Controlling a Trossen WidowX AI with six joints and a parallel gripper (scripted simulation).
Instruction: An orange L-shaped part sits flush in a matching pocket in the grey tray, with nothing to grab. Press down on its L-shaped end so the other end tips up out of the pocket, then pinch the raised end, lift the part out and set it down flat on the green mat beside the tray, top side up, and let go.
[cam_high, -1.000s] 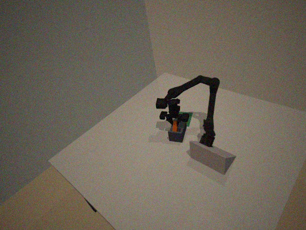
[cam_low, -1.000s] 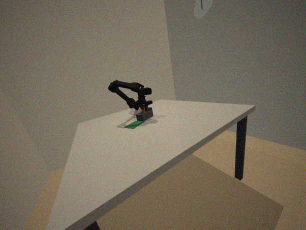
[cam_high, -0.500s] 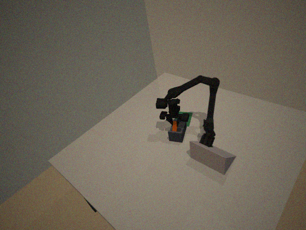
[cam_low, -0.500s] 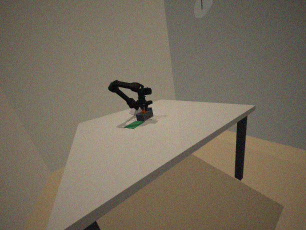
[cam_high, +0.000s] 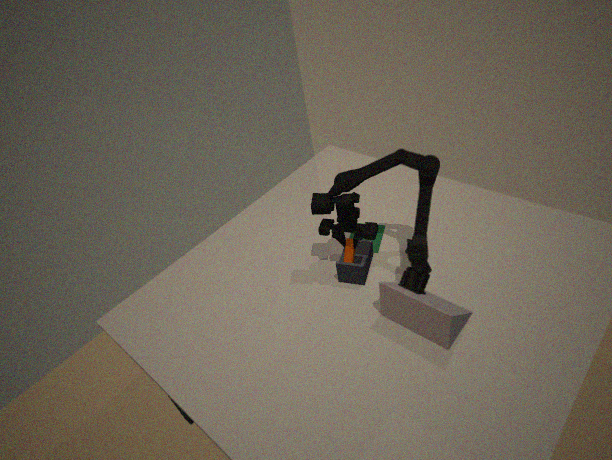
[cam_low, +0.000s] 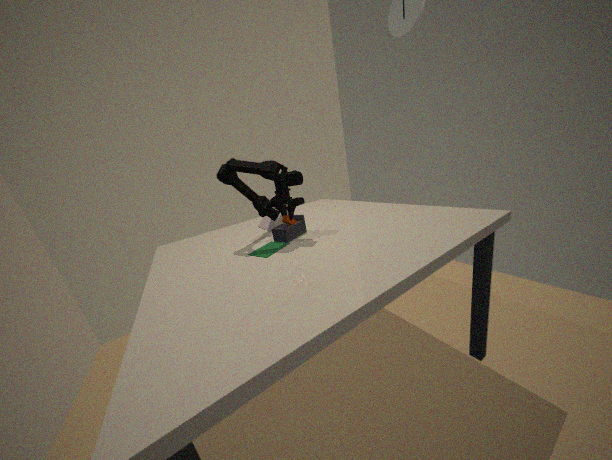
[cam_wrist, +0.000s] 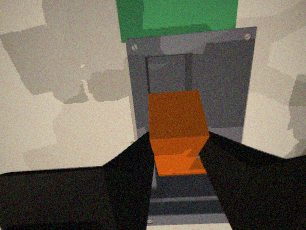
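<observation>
Right now my gripper tip is 140 mm to the left of the green mat, 100 mm above it and 50 mm short of it. From my gripper tip the other things lie so: orange L-shaped part (30 mm below, 30 mm behind, 20 mm to the left).
</observation>
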